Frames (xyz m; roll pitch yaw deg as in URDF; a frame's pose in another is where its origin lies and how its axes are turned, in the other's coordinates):
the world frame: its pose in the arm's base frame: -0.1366 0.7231 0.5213 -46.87 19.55 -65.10
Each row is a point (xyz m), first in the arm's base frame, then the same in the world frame.
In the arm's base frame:
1: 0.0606 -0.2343 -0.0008
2: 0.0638 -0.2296 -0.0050
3: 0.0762 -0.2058 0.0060
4: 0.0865 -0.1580 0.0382
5: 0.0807 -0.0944 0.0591
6: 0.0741 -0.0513 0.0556
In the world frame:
1: 1.0713 -0.0266 -0.2823
2: 1.0699 -0.0196 -0.2822
3: 1.0508 -0.0087 -0.2633
4: 1.0033 -0.0011 -0.2300
5: 0.9396 0.0139 -0.2146
6: 0.9014 0.0348 -0.2175

